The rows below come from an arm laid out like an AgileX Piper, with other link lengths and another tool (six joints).
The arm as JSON. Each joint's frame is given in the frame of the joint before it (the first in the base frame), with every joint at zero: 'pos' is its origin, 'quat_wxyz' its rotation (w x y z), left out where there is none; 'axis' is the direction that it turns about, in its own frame. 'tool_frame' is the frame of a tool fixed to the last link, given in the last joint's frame.
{
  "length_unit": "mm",
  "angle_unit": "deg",
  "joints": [
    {
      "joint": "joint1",
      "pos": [
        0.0,
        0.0,
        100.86
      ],
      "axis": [
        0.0,
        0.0,
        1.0
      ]
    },
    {
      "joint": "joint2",
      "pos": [
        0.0,
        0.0,
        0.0
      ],
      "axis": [
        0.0,
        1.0,
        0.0
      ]
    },
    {
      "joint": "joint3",
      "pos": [
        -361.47,
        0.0,
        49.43
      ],
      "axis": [
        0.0,
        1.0,
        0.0
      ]
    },
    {
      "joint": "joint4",
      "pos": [
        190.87,
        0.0,
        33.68
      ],
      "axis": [
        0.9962,
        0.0,
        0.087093
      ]
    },
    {
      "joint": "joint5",
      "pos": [
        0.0,
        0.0,
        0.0
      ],
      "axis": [
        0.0,
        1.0,
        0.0
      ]
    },
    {
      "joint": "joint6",
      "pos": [
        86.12,
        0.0,
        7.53
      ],
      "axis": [
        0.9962,
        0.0,
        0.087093
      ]
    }
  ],
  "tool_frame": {
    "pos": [
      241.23,
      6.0,
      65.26
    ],
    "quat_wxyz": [
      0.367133,
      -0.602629,
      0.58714,
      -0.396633
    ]
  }
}
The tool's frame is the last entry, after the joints.
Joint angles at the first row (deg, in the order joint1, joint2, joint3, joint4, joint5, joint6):
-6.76 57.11 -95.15 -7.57 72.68 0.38
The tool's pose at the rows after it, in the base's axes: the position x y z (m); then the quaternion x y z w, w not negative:
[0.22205 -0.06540 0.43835 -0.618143 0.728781 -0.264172 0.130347]
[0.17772 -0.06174 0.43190 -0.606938 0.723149 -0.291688 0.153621]
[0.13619 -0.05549 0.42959 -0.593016 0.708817 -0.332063 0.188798]
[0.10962 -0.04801 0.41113 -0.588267 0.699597 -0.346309 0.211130]
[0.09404 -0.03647 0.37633 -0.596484 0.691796 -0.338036 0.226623]
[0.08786 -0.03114 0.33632 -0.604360 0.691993 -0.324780 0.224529]
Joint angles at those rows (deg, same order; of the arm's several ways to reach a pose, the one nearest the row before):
-6.76 47.18 -87.62 -8.39 72.56 0.49
-6.76 38.14 -81.38 -8.76 71.03 0.80
-6.76 28.46 -75.13 -8.76 67.88 0.80
-6.62 21.13 -69.49 -8.05 66.46 1.02
-5.98 14.73 -63.21 -6.31 66.20 1.27
-5.80 9.93 -56.92 -5.43 66.15 1.30

